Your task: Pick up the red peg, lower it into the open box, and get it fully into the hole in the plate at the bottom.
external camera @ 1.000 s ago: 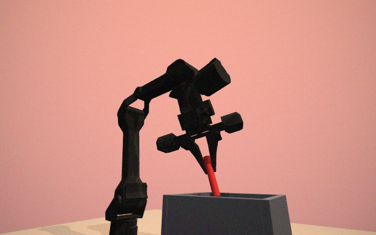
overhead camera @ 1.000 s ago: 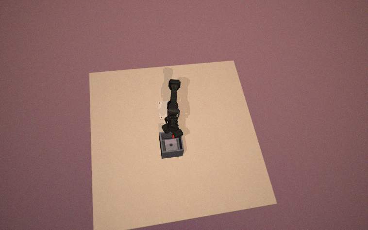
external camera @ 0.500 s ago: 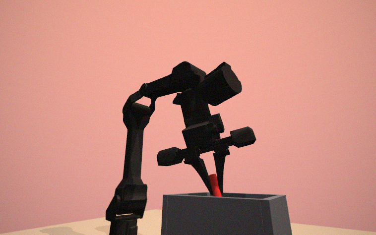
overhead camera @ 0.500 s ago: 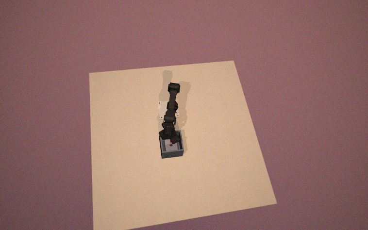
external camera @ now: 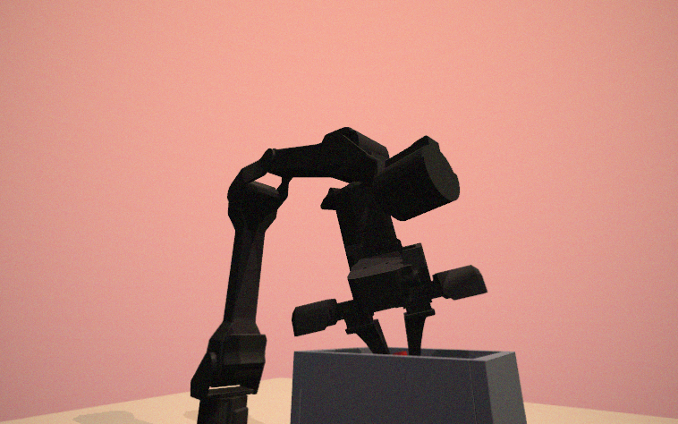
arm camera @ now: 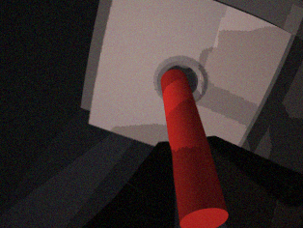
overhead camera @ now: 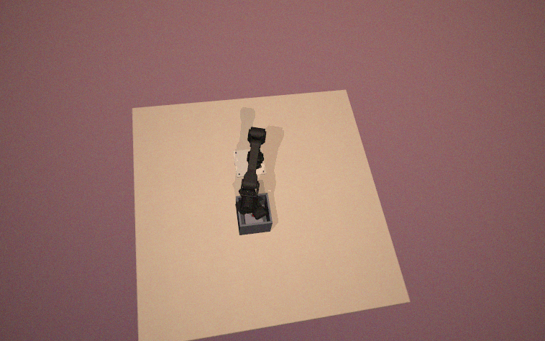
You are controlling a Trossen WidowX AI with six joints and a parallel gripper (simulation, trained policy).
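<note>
My gripper tip is 1 cm to the left of the red peg. The rest, counted from my gripper tip: grey plate 6 cm below, 1 cm to the right, 1 cm ahead.
</note>
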